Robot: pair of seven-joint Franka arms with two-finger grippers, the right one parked.
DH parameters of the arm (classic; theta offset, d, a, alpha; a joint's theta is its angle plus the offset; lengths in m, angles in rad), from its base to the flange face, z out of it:
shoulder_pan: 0 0.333 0 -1.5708
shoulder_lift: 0 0 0 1.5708
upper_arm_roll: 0 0.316 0.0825 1.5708
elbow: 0 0 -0.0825 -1.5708
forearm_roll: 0 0.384 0 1.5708
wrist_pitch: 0 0 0.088 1.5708
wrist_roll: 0 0.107 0 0
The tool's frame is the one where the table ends.
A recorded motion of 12 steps. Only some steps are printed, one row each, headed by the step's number.
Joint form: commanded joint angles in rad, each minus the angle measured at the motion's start. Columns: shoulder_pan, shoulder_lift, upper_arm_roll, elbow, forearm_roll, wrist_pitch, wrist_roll.
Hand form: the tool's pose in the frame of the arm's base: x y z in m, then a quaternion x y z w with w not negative. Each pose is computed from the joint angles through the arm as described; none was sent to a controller.
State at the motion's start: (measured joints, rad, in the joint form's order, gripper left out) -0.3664 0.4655 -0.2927 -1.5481 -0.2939 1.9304 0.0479
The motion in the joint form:
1: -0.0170 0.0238 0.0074 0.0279 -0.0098 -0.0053 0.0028
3: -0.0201 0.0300 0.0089 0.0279 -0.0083 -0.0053 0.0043
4: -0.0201 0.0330 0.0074 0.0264 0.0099 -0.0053 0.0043
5: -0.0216 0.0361 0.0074 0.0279 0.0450 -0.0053 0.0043
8: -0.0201 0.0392 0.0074 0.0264 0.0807 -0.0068 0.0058
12: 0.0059 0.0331 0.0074 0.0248 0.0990 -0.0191 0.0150
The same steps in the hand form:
1: 0.5412 -0.4173 0.3874 0.93786 -0.27737 -0.09475 0.18574
3: 0.5408 -0.4184 0.3832 0.93747 -0.27857 -0.09755 0.18445
4: 0.5406 -0.4180 0.3802 0.93779 -0.28271 -0.09733 0.17653
5: 0.5416 -0.4170 0.3779 0.93849 -0.29059 -0.09333 0.16148
8: 0.5430 -0.4140 0.3742 0.93903 -0.29787 -0.09100 0.14567
12: 0.5523 -0.3981 0.3762 0.94124 -0.29505 -0.08963 0.13778

